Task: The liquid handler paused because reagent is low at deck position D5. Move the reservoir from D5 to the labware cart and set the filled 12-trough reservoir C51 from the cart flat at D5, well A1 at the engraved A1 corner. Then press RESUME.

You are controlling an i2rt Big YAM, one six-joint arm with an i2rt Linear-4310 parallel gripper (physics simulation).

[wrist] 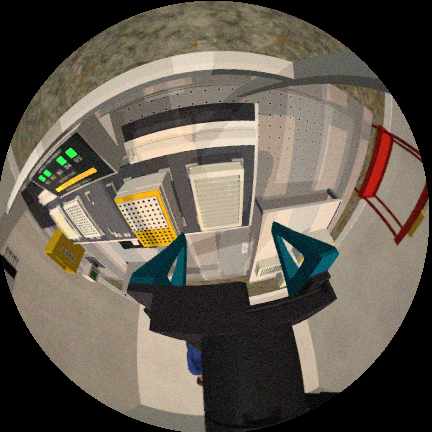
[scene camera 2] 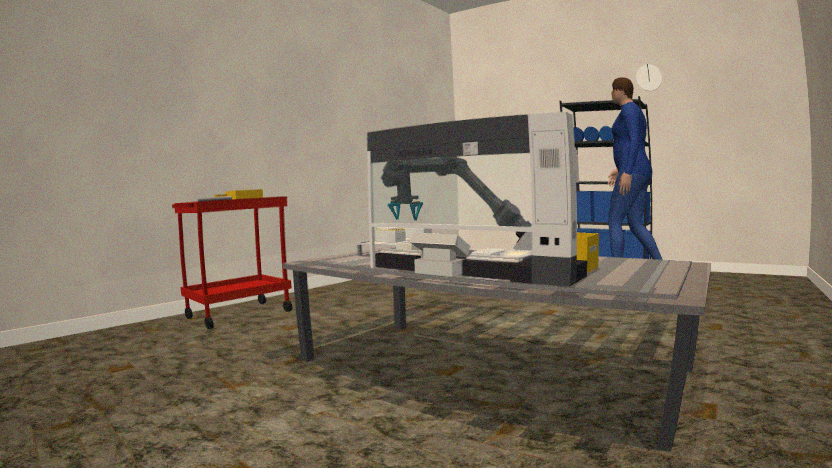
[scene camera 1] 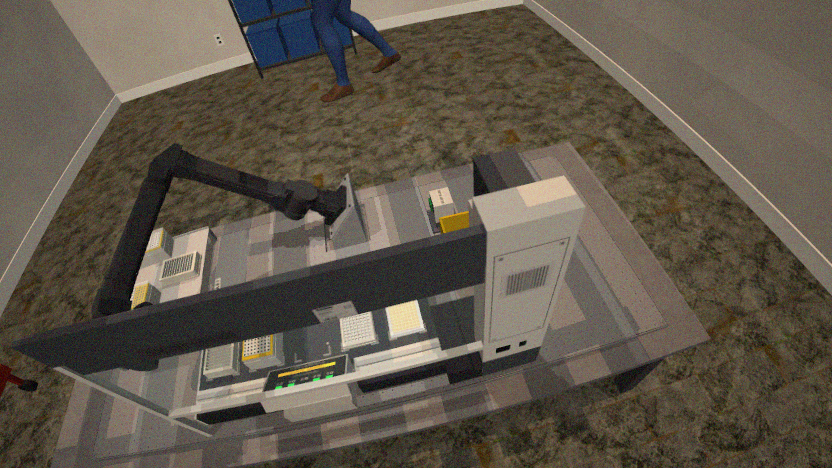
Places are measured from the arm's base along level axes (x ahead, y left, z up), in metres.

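Pixels of known places: gripper, fingertip midpoint: (wrist: 229, 231) (scene camera 2: 406, 220); arm's base at its link origin: (scene camera 2: 528, 234) (scene camera 1: 337, 206).
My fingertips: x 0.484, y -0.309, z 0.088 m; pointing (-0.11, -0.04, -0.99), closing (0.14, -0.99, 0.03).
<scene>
For each thing: its top centre in the pictures, then the offset to it from my fingertips.
- D5 at its top centre: (wrist: 219, 204) (scene camera 1: 219, 349) (scene camera 2: 412, 242) 0.039 m back, 0.003 m right, 0.098 m down
- white labware cart at its top centre: (scene camera 1: 161, 288) (wrist: 290, 252) 0.282 m back, 0.287 m right, 0.122 m down
- dark-slotted reservoir at its top centre: (scene camera 1: 177, 265) (wrist: 272, 269) 0.346 m back, 0.229 m right, 0.096 m down
- yellow waste box at its top centre: (scene camera 1: 466, 234) (scene camera 2: 579, 234) (wrist: 58, 262) 0.265 m back, 0.685 m left, 0.053 m down
The reservoir at D5 (scene camera 1: 219, 359) (wrist: 217, 197), pale with parallel troughs, sits at the end of the dark deck beside the yellow-topped tip rack (scene camera 1: 258, 347) (wrist: 147, 215). My gripper (scene camera 2: 406, 217) (wrist: 229, 231) is open and empty, with teal fingers pointing down, raised above the deck. In scene camera 1 the dark top beam hides its fingers. The white labware cart (scene camera 1: 194, 239) (wrist: 300, 212) stands at the deck's end. A dark-slotted reservoir (scene camera 1: 180, 266) (wrist: 270, 270) sits on it, partly hidden in the wrist view; its label is not readable. The control screen (scene camera 1: 307, 372) (wrist: 72, 165) shows green marks and a yellow bar; RESUME is not readable.
Two yellow-trimmed boxes (scene camera 1: 155, 242) (scene camera 1: 141, 295) flank the cart's reservoir. The machine's dark beam (scene camera 1: 349, 285) (scene camera 2: 448, 136) spans above the deck. Two plates (scene camera 1: 357, 328) (scene camera 1: 404, 317) sit farther along it. A yellow waste box (scene camera 2: 587, 250) (wrist: 65, 251) and a red trolley (scene camera 2: 273, 201) (wrist: 377, 162) stand beyond.
</scene>
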